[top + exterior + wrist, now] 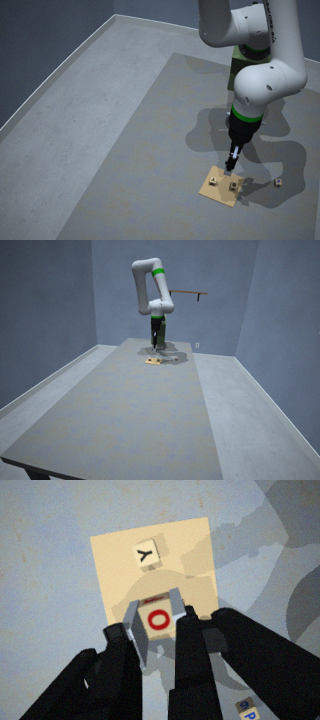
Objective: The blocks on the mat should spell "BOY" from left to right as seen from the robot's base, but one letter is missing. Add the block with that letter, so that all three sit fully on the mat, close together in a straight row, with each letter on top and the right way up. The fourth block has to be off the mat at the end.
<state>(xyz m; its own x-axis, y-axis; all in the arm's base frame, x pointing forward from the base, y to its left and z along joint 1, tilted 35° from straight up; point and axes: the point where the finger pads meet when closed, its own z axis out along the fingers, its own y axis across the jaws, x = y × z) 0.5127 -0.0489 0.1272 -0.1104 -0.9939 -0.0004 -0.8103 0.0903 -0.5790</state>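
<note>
The tan mat lies 140 mm below my hand.
</note>
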